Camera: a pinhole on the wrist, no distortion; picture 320 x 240 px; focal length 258.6 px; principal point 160.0 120.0 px. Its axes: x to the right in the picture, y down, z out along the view. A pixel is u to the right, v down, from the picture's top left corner.
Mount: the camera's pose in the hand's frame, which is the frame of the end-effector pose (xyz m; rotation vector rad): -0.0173 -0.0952 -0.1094 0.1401 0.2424 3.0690
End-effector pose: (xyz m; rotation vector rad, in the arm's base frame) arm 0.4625 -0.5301 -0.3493 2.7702 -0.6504 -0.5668
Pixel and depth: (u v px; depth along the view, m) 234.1 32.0 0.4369
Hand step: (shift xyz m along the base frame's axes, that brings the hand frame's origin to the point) -0.2533 -0.1107 -0.2066
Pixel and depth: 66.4 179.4 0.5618
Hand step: 0.0595 -0.0408 -0.5195
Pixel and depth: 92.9 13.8 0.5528
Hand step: -0.0823 -0.3212 -0.3414
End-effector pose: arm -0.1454 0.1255 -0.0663 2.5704 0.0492 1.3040
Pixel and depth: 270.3 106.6 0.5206
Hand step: 0.2190 -0.1416 -0.3767
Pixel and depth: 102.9 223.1 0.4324
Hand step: 0.3504 0.1426 -0.1524
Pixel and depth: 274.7 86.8 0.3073
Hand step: 0.0856 -0.0600 -0.2077
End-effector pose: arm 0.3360 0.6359 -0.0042 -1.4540 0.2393 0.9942
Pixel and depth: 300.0 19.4 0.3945
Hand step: -0.3141 0.1425 0.0795
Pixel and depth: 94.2 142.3 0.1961
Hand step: 0.0536 0.1093 0.0402
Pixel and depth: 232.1 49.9 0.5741
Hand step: -0.3616 0.3199 0.0423
